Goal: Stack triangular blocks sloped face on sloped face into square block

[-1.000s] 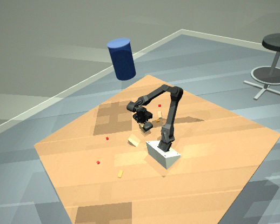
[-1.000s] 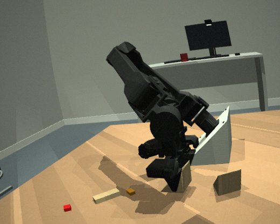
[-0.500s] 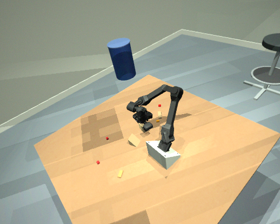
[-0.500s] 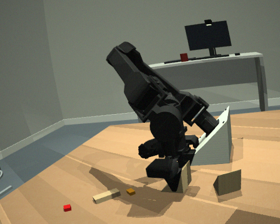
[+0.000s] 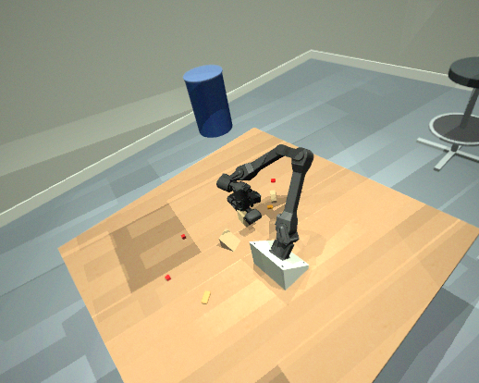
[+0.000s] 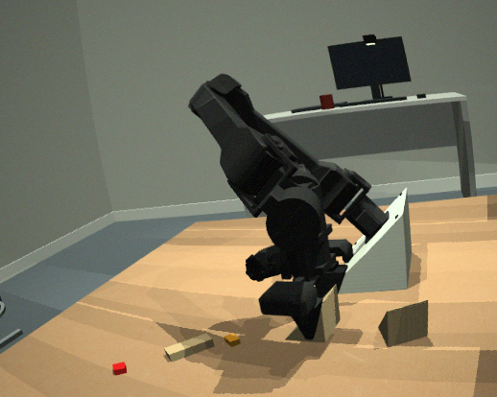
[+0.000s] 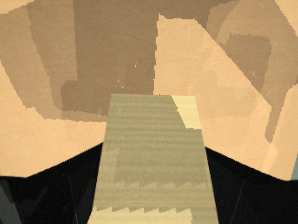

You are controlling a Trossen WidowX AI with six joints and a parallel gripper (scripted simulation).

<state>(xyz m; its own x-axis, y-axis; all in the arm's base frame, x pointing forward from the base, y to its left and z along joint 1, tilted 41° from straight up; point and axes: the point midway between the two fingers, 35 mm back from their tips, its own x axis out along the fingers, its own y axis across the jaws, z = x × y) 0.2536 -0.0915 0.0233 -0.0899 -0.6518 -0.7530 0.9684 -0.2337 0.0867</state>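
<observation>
My gripper tip is 2 cm past the orange cube, 14 cm to the left of it and 3 cm above it. Round my gripper tip: red cube (9 cm ahead, 30 cm to the right, 3 cm below); pale bar (1 cm ahead, 20 cm to the right, 3 cm below).
</observation>
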